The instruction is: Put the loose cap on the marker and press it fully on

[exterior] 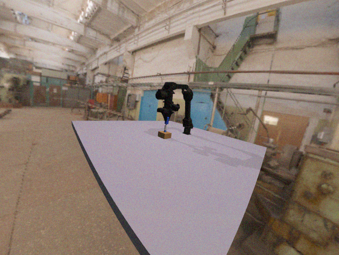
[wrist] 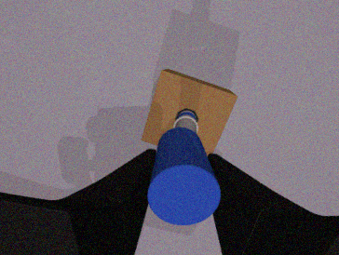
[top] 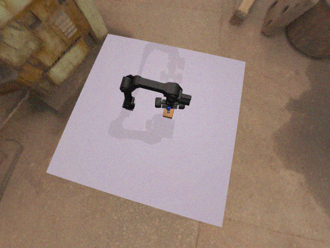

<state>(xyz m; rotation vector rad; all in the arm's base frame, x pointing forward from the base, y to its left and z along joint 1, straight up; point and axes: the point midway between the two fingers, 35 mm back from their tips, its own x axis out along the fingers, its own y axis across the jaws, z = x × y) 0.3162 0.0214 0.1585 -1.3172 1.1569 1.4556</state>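
My gripper tip is 100 mm above the holder block. From my gripper tip the other things lie so: blue cap: 10 mm above.
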